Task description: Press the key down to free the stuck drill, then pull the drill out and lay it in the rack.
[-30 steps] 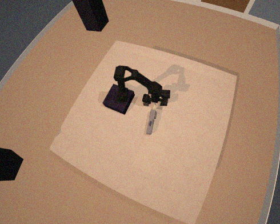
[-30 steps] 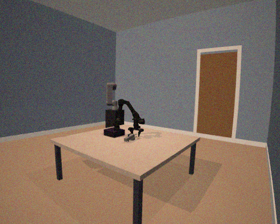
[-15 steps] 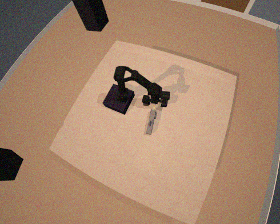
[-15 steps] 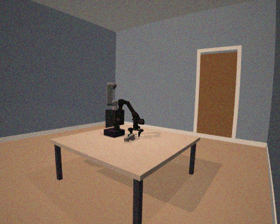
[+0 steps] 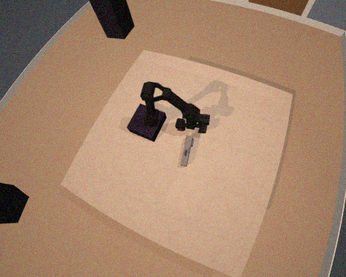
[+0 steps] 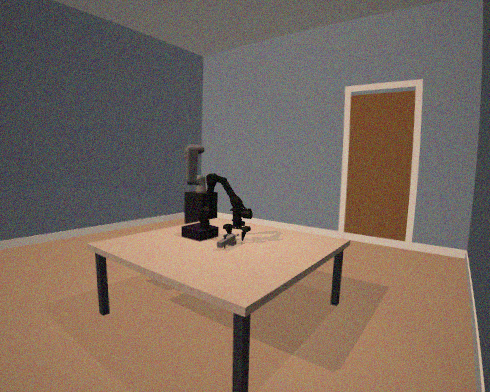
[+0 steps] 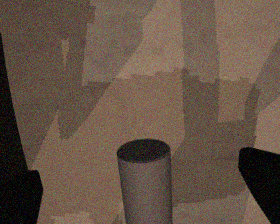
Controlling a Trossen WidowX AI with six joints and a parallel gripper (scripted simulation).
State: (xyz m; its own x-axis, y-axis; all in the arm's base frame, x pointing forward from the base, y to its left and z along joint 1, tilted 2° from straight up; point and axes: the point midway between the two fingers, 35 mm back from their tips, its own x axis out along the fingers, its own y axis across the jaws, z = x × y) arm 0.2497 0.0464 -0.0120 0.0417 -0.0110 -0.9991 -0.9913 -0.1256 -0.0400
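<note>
My gripper tip is now 4 cm to the left of the drill and 3 cm below it. From my gripper tip the other things lie so: dark block 8 cm behind, 2 cm to the left.
</note>
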